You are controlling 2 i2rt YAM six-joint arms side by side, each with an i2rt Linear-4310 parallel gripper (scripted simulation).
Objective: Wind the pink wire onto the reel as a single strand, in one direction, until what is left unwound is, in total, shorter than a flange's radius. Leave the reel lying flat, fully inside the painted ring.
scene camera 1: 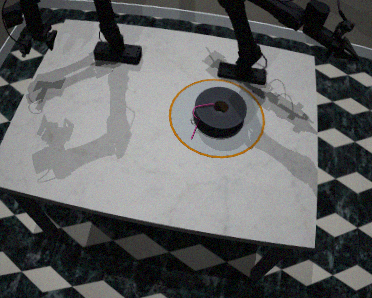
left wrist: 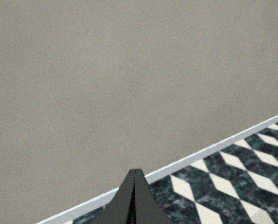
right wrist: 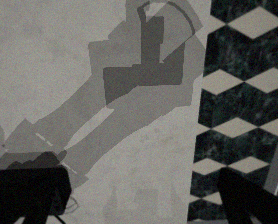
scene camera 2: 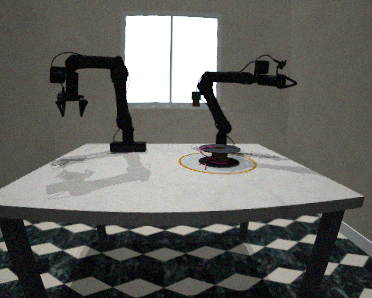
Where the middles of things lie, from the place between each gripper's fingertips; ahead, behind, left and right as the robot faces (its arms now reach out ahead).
Scene:
I see my left gripper 5 cm short of the dark reel (scene camera 1: 212, 123), 41 cm to the left of it and 36 cm above it.
Now: right hand (scene camera 1: 41, 48) 40 mm short of the dark reel, 700 mm to the right of it and 180 mm above it.

